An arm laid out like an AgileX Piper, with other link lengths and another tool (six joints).
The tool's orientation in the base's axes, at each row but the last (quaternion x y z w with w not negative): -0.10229, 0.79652, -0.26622, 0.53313; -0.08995, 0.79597, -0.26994, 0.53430; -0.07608, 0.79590, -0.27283, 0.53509; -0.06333, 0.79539, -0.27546, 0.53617; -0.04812, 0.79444, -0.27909, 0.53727; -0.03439, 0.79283, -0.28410, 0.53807; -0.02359, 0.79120, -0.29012, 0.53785; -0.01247, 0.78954, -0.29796, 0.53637; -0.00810, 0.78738, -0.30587, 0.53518
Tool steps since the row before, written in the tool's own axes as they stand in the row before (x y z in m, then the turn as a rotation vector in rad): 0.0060, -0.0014, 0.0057, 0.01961, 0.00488, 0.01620; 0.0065, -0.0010, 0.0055, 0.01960, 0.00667, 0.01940; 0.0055, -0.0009, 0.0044, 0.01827, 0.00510, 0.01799; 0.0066, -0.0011, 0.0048, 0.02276, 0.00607, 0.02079; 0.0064, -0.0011, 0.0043, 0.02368, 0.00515, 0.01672; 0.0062, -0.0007, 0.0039, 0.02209, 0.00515, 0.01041; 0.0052, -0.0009, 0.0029, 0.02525, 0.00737, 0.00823; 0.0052, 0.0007, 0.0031, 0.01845, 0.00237, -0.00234; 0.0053, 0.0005, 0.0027, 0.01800, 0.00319, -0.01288
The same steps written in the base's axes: 0.0025, -0.0056, -0.0057, 0.00718, -0.00978, -0.02288; 0.0021, -0.0055, -0.0062, 0.01032, -0.00934, -0.02472; 0.0015, -0.0046, -0.0052, 0.00934, -0.00961, -0.02244; 0.0013, -0.0053, -0.0062, 0.01015, -0.01161, -0.02737; 0.0009, -0.0050, -0.0059, 0.00597, -0.01114, -0.02659; 0.0006, -0.0044, -0.0058, 0.00113, -0.00796, -0.02363; 0.0001, -0.0038, -0.0047, -0.00147, -0.00627, -0.02680; 0.0007, -0.0026, -0.0055, -0.00912, -0.00324, -0.01606; 0.0002, -0.0027, -0.0053, -0.01760, 0.00256, -0.01355
